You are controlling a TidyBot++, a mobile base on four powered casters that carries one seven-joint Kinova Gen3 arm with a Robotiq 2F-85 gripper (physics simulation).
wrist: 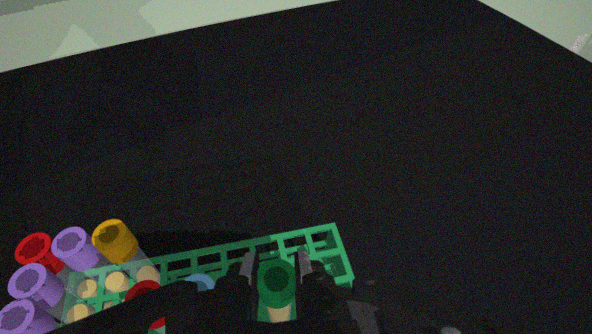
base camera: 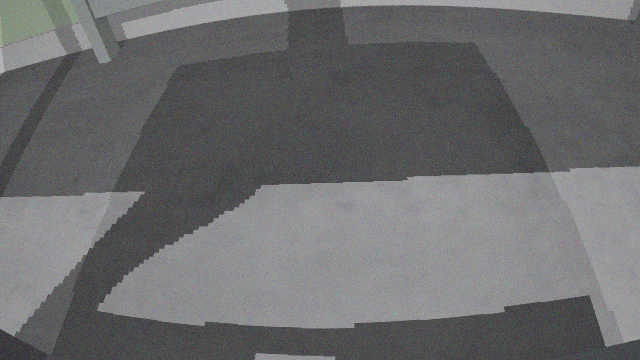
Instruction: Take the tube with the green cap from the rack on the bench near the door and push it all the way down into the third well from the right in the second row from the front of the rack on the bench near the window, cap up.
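Places are measured from the arm's base along level axes (x ahead, y left, z up), in centimetres.
Pixels of known places: gripper, fingertip midpoint: (wrist: 277, 270).
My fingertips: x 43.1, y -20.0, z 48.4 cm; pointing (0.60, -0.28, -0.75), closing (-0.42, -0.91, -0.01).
Note:
Behind a point stands the place of what it marks.
In the wrist view my gripper (wrist: 277, 270) {x 43.1, y -20.0, z 48.4 cm} is shut on the tube with the green cap (wrist: 276, 283) {x 41.8, y -19.4, z 50.2 cm}, gripping it at the cap, cap toward the camera. The tube is over the right part of a green rack (wrist: 345, 255) {x 44.3, y -26.0, z 42.3 cm}, near that rack's right end. The tube's lower part and the wells under it are largely hidden by the cap and the fingers, so I cannot tell which well it is over or in, or how deep it sits. The base camera shows neither the tube nor the rack.
Capped tubes stand at the rack's left end: yellow (wrist: 115, 241) {x 48.4, y -12.7, z 48.4 cm}, purple (wrist: 75, 247) {x 49.0, y -10.6, z 48.4 cm} and red (wrist: 34, 249) {x 49.8, y -8.5, z 48.5 cm}, with more purple ones in front. A red cap and a blue cap (wrist: 201, 281) {x 44.2, y -16.3, z 48.5 cm} show beside my gripper. The dark bench top (wrist: 300, 125) {x 63.7, y -32.7, z 36.5 cm} stretches behind the rack.

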